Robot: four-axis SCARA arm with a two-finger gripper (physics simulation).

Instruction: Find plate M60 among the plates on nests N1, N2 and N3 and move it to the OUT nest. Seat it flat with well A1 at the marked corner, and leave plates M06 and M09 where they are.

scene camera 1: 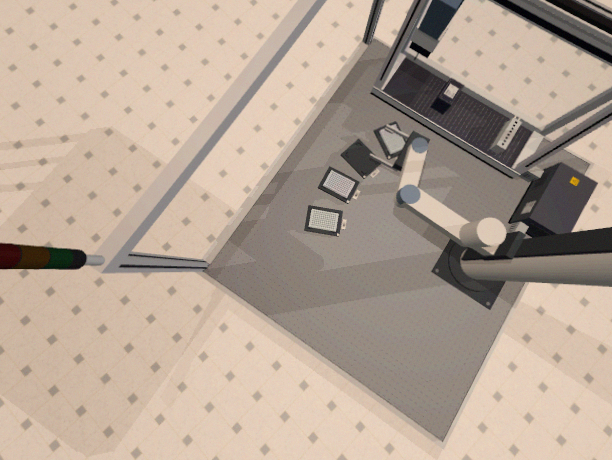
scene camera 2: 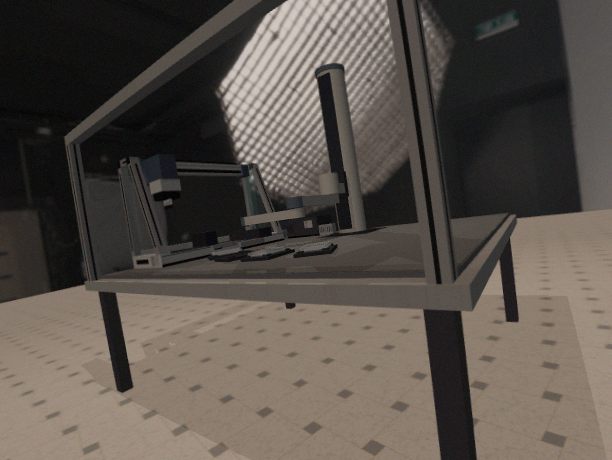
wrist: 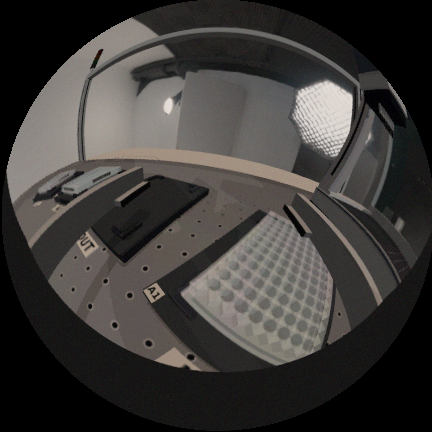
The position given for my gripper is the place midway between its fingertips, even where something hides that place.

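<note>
On the wrist camera there's my gripper [wrist: 218, 185], which carries nothing, and along with it a dark OUT tray [wrist: 124, 230] and a nest N3 [wrist: 194, 331].
</note>
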